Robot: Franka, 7 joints.
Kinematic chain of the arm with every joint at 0, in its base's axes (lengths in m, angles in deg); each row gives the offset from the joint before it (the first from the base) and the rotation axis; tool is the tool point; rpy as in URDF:
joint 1: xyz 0 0 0.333 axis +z
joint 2: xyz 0 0 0 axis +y
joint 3: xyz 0 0 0.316 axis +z
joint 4: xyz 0.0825 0 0 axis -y
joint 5: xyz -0.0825 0 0.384 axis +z
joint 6: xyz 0 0 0 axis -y
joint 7: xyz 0.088 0 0 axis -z
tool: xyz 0 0 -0.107 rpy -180 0 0
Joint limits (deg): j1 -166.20..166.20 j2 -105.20..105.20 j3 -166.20..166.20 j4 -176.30..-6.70 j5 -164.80..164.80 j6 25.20..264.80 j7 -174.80..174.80
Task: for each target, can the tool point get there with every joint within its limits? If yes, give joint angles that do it. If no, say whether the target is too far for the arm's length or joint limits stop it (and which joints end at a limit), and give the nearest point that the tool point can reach.
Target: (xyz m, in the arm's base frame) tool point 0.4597 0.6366 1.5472
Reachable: no: too far | nearest point 0.2727 0.3777 1.0534 | short by 0.588 m
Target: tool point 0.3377 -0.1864 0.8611
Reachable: yes | joints 8.24 -31.25 -19.10 -95.39 -36.78 108.22 85.10
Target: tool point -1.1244 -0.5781 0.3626
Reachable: no: too far | nearest point -0.7627 -0.3922 0.3531 | short by 0.407 m
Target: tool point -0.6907 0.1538 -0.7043
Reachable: no: too far | nearest point -0.5024 0.1140 -0.3075 | short by 0.441 m
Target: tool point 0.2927 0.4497 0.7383
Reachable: yes | joints -35.78 -26.91 61.43 -96.93 -75.36 199.81 -118.42
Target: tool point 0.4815 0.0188 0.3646
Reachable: yes | joints -90.02 -42.48 77.42 -131.71 -108.48 188.60 84.29
